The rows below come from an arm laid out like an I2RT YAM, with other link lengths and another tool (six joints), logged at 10 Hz.
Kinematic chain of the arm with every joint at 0, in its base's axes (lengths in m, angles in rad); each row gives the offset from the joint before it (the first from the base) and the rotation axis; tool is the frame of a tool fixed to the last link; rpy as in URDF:
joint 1: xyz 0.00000 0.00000 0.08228 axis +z
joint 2: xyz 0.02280 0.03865 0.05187 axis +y
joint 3: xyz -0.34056 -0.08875 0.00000 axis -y
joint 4: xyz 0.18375 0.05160 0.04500 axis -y
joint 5: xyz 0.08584 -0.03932 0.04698 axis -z
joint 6: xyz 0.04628 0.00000 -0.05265 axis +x
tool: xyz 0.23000 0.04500 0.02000 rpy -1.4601 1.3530 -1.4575
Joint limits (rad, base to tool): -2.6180..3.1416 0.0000..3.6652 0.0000..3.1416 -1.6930..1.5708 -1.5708..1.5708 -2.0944..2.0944
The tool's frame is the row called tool.
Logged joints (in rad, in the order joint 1, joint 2, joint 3, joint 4, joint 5, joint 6), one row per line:
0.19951, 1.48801, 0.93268, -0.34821, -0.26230, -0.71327
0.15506, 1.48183, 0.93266, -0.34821, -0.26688, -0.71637
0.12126, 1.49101, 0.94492, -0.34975, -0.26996, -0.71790
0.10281, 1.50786, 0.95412, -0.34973, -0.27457, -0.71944
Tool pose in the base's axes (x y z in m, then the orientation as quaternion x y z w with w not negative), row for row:
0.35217, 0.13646, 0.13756, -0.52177, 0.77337, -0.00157, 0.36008
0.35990, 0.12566, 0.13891, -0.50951, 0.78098, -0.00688, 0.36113
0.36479, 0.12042, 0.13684, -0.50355, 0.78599, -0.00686, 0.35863
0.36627, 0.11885, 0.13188, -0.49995, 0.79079, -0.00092, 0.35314
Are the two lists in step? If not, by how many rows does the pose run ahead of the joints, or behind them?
The pose runs 1 row ahead of the joints: the pose in row i belongs to the joints in row i + 1.
